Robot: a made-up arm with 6 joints. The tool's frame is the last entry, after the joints. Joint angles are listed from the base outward. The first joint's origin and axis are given. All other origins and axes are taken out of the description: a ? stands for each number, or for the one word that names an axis. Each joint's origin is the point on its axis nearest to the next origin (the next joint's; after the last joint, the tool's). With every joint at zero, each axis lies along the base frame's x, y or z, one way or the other. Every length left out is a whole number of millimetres.
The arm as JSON. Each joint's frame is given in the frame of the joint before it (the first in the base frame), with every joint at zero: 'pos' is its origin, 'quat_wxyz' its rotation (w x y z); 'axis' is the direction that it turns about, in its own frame. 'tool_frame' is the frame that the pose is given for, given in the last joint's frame.
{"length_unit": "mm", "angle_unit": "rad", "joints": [
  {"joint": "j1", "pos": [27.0, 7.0, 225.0], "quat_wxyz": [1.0, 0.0, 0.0, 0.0], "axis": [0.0, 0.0, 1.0]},
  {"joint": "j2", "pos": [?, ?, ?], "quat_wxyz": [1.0, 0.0, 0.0, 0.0], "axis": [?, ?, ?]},
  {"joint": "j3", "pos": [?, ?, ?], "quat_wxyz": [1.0, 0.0, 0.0, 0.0], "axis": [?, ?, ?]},
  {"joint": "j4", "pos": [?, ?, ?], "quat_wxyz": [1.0, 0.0, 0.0, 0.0], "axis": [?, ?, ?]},
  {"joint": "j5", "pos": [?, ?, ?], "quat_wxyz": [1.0, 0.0, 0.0, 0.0], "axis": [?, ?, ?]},
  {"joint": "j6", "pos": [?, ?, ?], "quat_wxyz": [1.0, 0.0, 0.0, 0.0], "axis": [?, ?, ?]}
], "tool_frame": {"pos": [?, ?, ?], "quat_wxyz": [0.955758, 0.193, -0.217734, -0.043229]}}
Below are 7 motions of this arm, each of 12 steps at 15 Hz.
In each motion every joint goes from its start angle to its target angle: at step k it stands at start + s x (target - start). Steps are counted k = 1, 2, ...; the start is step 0. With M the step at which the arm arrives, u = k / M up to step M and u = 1 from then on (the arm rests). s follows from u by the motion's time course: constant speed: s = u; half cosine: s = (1 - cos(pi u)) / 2; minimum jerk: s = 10 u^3 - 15 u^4 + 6 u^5.
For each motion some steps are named. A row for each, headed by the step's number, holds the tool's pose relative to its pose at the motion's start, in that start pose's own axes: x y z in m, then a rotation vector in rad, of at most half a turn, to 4 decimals.
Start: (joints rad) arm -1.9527 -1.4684 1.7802 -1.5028 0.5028 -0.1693
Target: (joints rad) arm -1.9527 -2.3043 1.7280 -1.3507 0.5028 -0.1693
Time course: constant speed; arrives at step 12
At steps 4, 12:
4: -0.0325 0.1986 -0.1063 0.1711 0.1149 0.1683
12: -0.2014 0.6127 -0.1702 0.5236 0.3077 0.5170

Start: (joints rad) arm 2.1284 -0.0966 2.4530 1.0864 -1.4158 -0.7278
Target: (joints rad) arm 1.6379 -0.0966 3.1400 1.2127 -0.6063 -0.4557
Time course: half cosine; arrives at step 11
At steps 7, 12:
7: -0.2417 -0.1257 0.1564 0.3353 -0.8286 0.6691
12: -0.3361 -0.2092 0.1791 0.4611 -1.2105 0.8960

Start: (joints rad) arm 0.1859 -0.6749 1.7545 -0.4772 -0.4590 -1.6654
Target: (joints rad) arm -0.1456 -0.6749 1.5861 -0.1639 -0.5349 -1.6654
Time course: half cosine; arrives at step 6
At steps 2, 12:
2: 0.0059 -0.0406 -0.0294 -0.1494 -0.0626 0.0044
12: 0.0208 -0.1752 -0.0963 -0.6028 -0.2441 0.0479

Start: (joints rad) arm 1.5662 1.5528 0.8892 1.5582 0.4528 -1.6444
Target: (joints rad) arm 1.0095 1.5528 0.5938 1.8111 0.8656 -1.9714
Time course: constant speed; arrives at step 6
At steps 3, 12:
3: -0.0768 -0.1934 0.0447 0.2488 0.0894 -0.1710
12: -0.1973 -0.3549 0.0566 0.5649 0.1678 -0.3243

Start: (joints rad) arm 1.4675 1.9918 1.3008 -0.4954 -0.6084 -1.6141
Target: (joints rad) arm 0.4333 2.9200 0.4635 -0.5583 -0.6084 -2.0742
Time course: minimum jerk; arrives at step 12
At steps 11, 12:
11: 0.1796 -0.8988 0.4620 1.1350 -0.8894 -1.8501
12: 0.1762 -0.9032 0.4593 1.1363 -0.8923 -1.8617

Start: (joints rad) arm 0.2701 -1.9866 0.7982 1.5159 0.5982 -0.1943
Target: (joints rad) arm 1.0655 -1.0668 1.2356 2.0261 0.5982 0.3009
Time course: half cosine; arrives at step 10
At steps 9, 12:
9: -0.5991 0.2442 -0.4218 -0.0437 0.6776 0.3133
12: -0.6125 0.2574 -0.4251 -0.0376 0.6865 0.3226

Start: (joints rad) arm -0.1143 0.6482 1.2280 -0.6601 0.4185 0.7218
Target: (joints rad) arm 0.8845 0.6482 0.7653 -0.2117 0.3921 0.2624
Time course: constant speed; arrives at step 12
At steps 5, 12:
5: -0.1593 0.2202 -0.0541 0.3696 0.3174 0.1186
12: -0.4076 0.5091 0.0737 0.8813 0.7517 0.3886

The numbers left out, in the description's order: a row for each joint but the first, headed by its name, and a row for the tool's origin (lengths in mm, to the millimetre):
j2: xyz -18.0 5.0 0.0, axis 0.0 1.0 0.0
j3: xyz -5.0 0.0 339.0, axis 0.0 -1.0 0.0
j4: xyz 504.0 0.0 19.0, axis -1.0 0.0 0.0
j5: xyz 0.0 -117.0 18.0, axis 0.0 -1.0 0.0
j6: xyz -7.0 0.0 -6.0, axis -1.0 0.0 0.0
tool: xyz 0.0 20.0 -11.0

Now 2 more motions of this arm.
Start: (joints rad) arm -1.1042 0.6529 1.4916 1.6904 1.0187 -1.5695
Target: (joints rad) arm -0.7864 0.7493 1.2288 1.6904 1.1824 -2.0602
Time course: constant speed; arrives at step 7
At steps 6, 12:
6: 0.0576 0.0330 -0.2003 0.8163 0.2030 -0.0181
12: 0.0677 0.0480 -0.2334 0.9456 0.2554 -0.0203

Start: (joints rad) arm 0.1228 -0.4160 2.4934 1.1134 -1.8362 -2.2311
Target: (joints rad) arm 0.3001 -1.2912 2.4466 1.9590 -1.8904 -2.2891
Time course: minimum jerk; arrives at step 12
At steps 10, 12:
10: 0.0064 0.3723 0.4502 1.1364 -0.4114 -0.1214
12: 0.0108 0.3793 0.4691 1.1750 -0.4367 -0.1320

